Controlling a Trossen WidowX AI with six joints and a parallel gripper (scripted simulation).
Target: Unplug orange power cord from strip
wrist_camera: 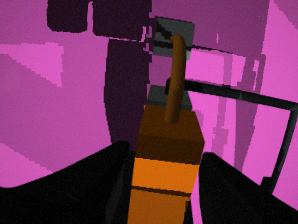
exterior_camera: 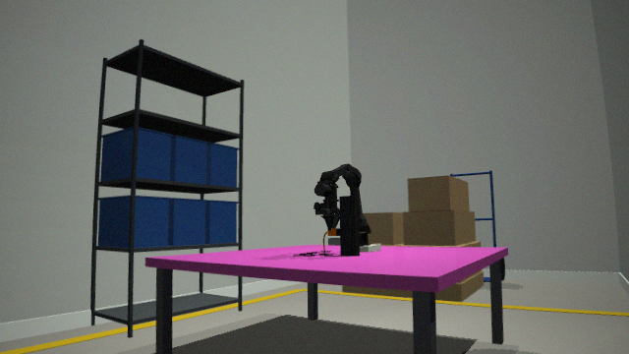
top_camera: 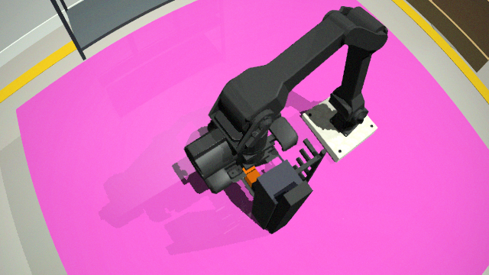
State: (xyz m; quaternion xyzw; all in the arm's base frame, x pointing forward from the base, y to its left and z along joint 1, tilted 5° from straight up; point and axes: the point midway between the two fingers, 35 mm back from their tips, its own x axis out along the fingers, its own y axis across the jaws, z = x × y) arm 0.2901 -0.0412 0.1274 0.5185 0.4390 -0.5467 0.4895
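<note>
My gripper tip is 30 mm to the right of the orange plug. Round my gripper tip: power strip 100 mm to the left, 20 mm above, 10 mm ahead.
</note>
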